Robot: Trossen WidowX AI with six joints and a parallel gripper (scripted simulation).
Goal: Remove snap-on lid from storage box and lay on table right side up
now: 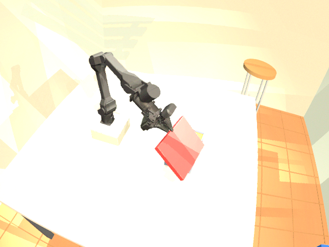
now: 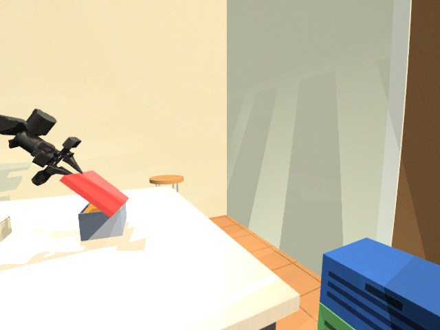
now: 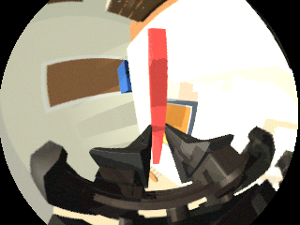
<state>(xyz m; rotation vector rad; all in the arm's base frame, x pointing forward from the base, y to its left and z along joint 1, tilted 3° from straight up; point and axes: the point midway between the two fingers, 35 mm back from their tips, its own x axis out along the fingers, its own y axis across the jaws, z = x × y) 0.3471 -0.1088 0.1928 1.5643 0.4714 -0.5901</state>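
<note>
Now: the red lid 60 mm ahead of my gripper tip, 20 mm to the right of it and 50 mm below it. The rest, counted from my gripper tip: storage box (60 mm ahead, 90 mm to the left, 180 mm below).
</note>
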